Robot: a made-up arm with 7 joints. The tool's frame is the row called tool.
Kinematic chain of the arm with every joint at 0, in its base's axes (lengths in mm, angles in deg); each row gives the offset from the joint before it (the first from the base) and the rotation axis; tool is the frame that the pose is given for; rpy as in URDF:
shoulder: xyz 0 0 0 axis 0.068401 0.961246 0.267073
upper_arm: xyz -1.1 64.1 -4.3 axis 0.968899 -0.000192 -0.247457
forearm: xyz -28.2 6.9 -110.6 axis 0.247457 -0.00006 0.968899
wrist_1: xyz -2.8 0 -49.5 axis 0.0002 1 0.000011
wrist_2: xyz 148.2 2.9 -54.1 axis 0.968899 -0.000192 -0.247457
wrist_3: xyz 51.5 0 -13.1 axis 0.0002 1 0.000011
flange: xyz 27.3 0 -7 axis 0.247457 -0.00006 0.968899
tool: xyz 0 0 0 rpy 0 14.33 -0.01
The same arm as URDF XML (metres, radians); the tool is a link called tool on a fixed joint. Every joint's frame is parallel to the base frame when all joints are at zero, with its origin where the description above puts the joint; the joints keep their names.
<robot name="arm">
  <joint name="tool_joint" type="fixed">
    <parent link="link7"/>
    <child link="tool"/>
    <origin xyz="0 0 0" rpy="0 0.2501 -0.0002"/>
  </joint>
  <joint name="flange" type="continuous">
    <parent link="link6"/>
    <child link="link7"/>
    <origin xyz="0.0273 0 -0.007"/>
    <axis xyz="0.247497 -0.0001 0.968889"/>
  </joint>
  <joint name="wrist_3" type="continuous">
    <parent link="link5"/>
    <child link="link6"/>
    <origin xyz="0.0515 0 -0.0131"/>
    <axis xyz="0.0002 1 0"/>
  </joint>
  <joint name="wrist_2" type="continuous">
    <parent link="link4"/>
    <child link="link5"/>
    <origin xyz="0.1482 0.0029 -0.0541"/>
    <axis xyz="0.968889 -0.0002 -0.247497"/>
  </joint>
  <joint name="wrist_1" type="continuous">
    <parent link="link3"/>
    <child link="link4"/>
    <origin xyz="-0.0028 0 -0.0495"/>
    <axis xyz="0.0002 1 0"/>
  </joint>
  <joint name="forearm" type="continuous">
    <parent link="link2"/>
    <child link="link3"/>
    <origin xyz="-0.0282 0.0069 -0.1106"/>
    <axis xyz="0.247497 -0.0001 0.968889"/>
  </joint>
  <joint name="upper_arm" type="continuous">
    <parent link="link1"/>
    <child link="link2"/>
    <origin xyz="-0.0011 0.0641 -0.0043"/>
    <axis xyz="0.968889 -0.0002 -0.247497"/>
  </joint>
  <joint name="shoulder" type="continuous">
    <parent link="base"/>
    <child link="link1"/>
    <origin xyz="0 0 0"/>
    <axis xyz="0.068403 0.961235 0.26711"/>
  </joint>
  <link name="base"/>
  <link name="link1"/>
  <link name="link2"/>
  <link name="link3"/>
  <link name="link4"/>
  <link name="link5"/>
  <link name="link6"/>
  <link name="link7"/>
  <link name="tool"/>
</robot>

